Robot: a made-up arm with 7 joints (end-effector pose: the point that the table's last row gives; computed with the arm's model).
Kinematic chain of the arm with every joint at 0, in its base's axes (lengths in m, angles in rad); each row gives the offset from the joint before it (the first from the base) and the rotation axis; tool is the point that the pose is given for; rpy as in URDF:
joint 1: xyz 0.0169 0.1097 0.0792 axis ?
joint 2: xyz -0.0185 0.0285 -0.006 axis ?
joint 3: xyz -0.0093 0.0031 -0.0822 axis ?
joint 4: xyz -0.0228 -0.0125 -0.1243 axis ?
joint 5: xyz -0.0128 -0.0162 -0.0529 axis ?
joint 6: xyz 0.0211 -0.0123 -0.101 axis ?
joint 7: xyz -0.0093 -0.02 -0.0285 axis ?
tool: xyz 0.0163 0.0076 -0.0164 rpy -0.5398 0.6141 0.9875
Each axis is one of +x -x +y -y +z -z.
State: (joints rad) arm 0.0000 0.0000 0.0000 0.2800 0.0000 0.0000 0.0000
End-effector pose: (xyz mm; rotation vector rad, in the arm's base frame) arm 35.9 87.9 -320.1 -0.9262 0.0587 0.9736
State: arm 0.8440 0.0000 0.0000 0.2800 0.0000 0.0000 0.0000
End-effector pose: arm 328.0 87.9 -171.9 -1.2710 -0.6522 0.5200
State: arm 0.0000 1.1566 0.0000 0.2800 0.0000 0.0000 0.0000
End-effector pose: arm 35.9 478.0 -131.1 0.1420 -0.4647 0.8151
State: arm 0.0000 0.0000 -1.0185 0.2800 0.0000 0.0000 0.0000
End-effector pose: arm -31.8 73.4 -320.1 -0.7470 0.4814 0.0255
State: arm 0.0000 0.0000 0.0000 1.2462 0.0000 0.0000 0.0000
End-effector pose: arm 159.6 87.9 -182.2 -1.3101 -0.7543 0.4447
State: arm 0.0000 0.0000 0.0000 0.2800 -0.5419 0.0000 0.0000
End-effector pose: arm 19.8 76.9 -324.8 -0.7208 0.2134 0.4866
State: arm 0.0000 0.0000 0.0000 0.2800 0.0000 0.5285 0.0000
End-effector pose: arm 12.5 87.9 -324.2 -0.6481 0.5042 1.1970
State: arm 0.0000 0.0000 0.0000 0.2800 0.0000 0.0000 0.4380
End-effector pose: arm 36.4 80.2 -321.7 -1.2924 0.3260 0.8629
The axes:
joint 1: -y
joint 2: +x
joint 3: +z
joint 4: -y
joint 5: +z
joint 6: +y
joint 7: -x

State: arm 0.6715 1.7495 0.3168 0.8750 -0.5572 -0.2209 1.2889
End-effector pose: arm 98.7 474.3 159.4 0.1290 -0.2975 0.2823
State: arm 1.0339 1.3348 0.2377 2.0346 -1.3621 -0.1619 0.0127
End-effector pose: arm 148.2 273.6 176.2 1.8269 -1.5440 -0.5524
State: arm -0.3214 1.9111 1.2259 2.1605 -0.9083 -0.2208 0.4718
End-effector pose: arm 153.9 201.9 182.6 1.5666 -0.8771 -1.2152
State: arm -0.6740 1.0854 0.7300 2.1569 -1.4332 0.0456 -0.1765
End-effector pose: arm 114.6 277.9 -5.1 1.1341 -0.9344 -1.0592
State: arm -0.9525 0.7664 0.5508 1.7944 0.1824 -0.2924 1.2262
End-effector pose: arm 32.6 249.4 -81.1 -1.1163 0.3354 -0.4636
